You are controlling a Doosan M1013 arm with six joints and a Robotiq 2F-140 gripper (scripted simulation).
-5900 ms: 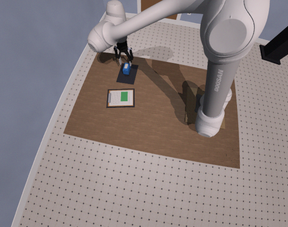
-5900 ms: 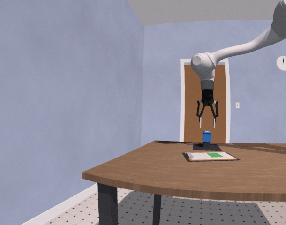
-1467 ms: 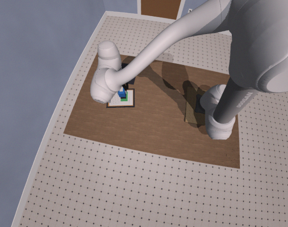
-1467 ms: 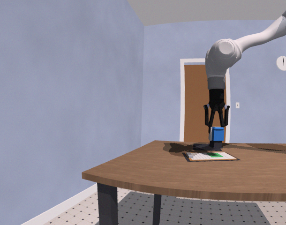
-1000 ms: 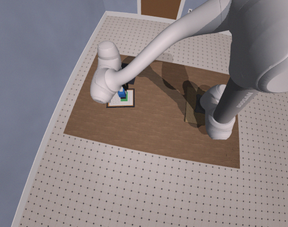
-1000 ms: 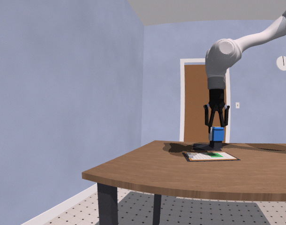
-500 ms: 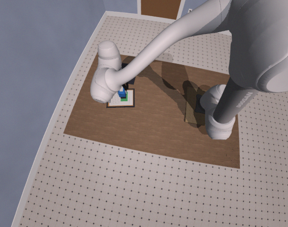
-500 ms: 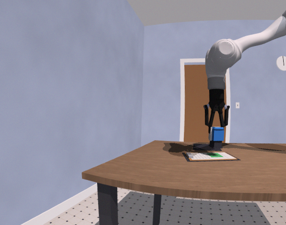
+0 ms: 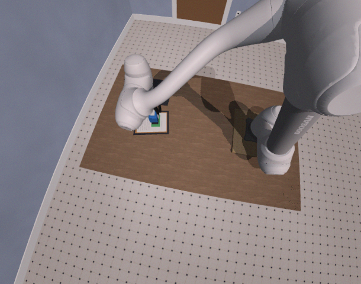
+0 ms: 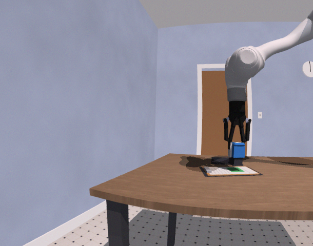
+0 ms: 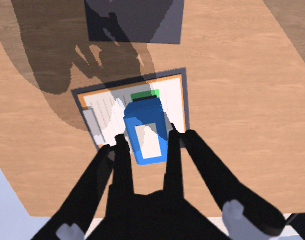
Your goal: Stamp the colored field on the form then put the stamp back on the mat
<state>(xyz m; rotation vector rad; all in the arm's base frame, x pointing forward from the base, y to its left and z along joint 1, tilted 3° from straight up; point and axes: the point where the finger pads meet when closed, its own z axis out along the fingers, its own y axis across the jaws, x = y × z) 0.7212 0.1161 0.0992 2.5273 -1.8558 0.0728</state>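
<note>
The clipboard form is 40 mm ahead of my hand, 20 mm to the left of it and 90 mm below it. Also, from my hand: dark mat (50 mm ahead, 250 mm to the right, 90 mm below); then blue stamp (20 mm below).
</note>
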